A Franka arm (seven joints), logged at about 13 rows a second.
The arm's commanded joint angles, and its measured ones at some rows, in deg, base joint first. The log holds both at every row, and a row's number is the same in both.
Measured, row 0: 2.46, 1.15, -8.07, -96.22, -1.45, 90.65, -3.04
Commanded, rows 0 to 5: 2.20, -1.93, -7.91, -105.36, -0.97, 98.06, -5.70; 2.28, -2.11, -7.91, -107.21, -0.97, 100.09, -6.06; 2.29, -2.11, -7.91, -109.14, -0.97, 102.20, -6.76; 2.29, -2.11, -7.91, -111.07, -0.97, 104.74, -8.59; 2.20, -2.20, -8.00, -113.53, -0.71, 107.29, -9.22; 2.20, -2.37, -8.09, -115.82, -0.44, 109.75, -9.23
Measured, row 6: 2.44, 0.23, -8.08, -110.31, -1.33, 105.46, -7.65
